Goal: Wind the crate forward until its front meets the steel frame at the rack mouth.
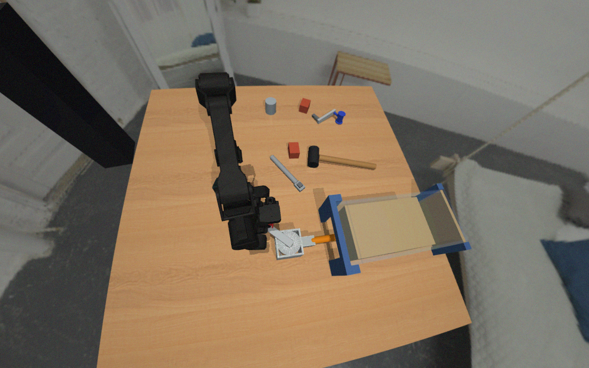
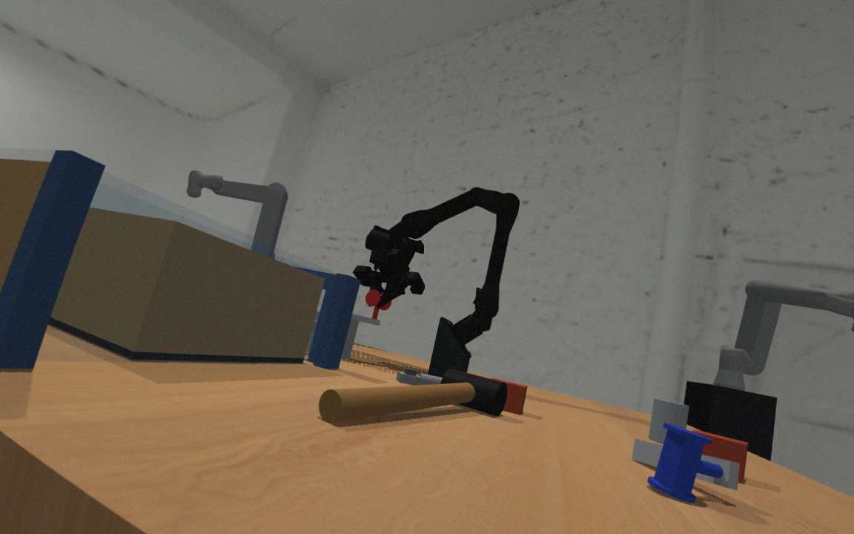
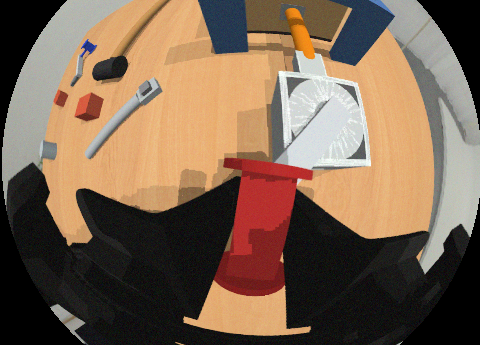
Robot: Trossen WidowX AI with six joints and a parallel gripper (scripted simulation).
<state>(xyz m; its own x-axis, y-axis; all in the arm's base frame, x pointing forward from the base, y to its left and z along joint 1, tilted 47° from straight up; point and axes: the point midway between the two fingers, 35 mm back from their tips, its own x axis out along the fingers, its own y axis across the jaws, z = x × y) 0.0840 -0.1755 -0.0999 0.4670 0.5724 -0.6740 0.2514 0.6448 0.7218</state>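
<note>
Right now my gripper tip is 1 cm short of the red-knobbed winch handle, 2 cm to the left of it and 3 cm above it. From my gripper tip the other things lie so: winch: 4 cm ahead, 8 cm to the right, 10 cm below; red knob: 2 cm behind; blue steel frame: 21 cm ahead, 9 cm to the right, 2 cm below.
</note>
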